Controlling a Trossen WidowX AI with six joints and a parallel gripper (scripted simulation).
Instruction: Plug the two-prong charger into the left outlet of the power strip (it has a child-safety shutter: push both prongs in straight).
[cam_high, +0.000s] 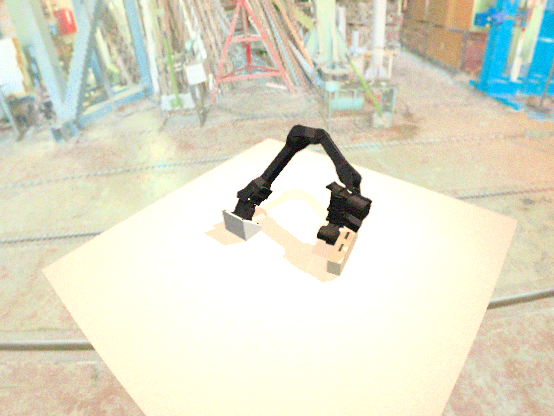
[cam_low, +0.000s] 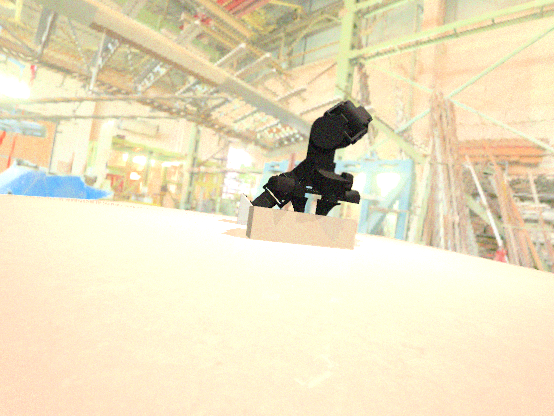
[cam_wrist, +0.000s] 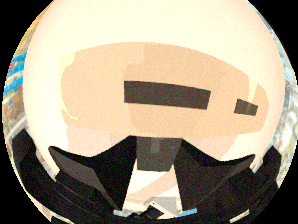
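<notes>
Right now the dark charger is 2 cm ahead of my gripper tip and 1 cm above it.
</notes>
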